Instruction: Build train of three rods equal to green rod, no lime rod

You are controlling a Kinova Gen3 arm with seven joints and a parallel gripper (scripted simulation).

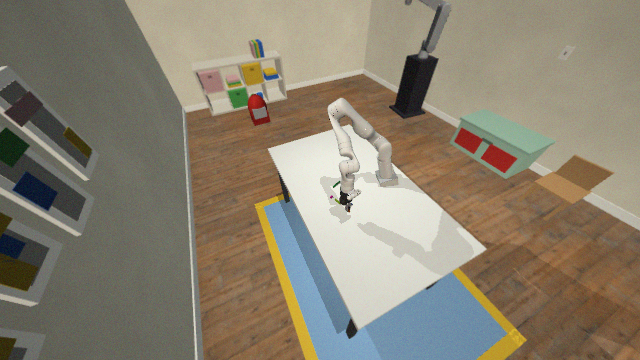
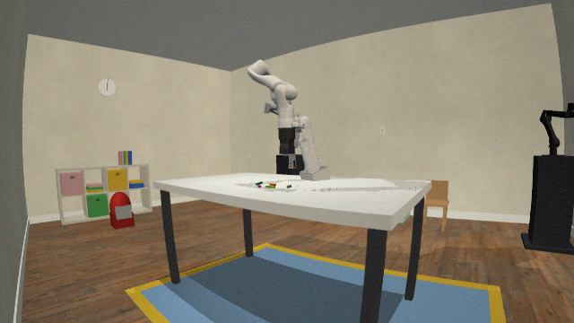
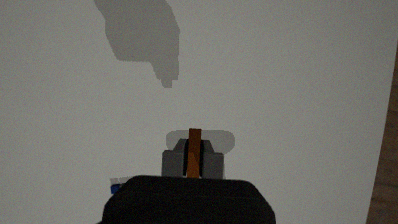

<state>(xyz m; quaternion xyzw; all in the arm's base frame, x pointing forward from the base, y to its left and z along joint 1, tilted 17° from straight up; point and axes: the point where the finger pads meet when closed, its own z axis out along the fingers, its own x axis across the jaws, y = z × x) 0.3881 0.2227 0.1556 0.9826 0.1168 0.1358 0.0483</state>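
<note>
The grey rod is 110 mm below my hand, 80 mm to the right of it and 60 mm behind it. The rest, counted from my hand: blue rod (110 mm below, 90 mm to the right, 80 mm behind); then lime rod (150 mm to the right, 110 mm below); then magenta rod (200 mm to the right, 110 mm below, 20 mm ahead).
</note>
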